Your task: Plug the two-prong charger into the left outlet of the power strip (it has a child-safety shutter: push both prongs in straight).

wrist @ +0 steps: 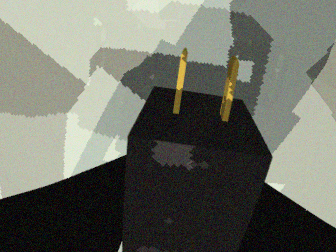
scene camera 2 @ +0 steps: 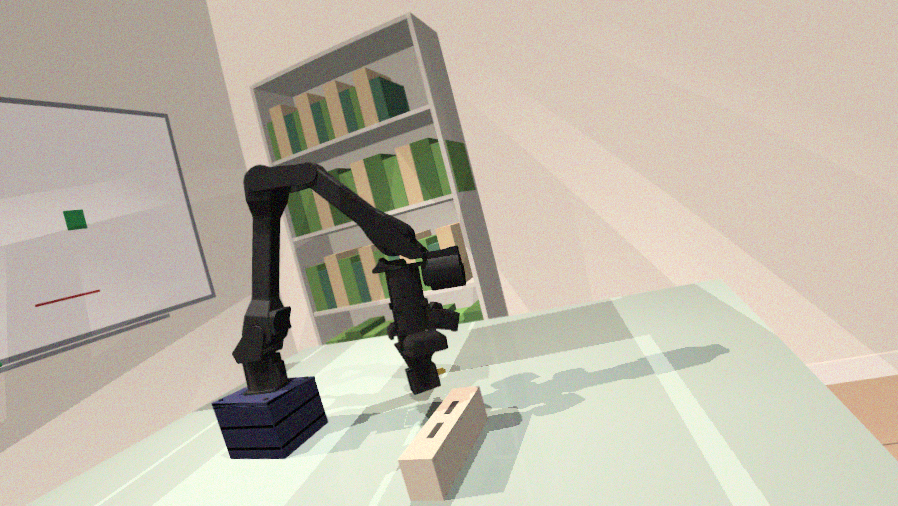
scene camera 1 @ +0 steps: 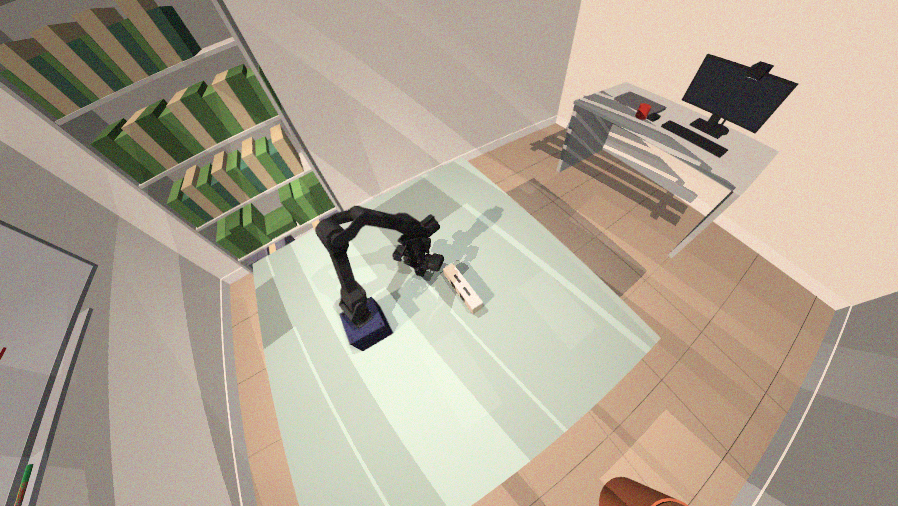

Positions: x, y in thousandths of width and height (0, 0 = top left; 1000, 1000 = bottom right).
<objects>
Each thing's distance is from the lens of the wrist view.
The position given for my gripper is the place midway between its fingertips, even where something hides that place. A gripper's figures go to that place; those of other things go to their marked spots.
my gripper (wrist: 555, 688): 0.10 m
black two-prong charger (wrist: 585, 649): 0.06 m
</objects>
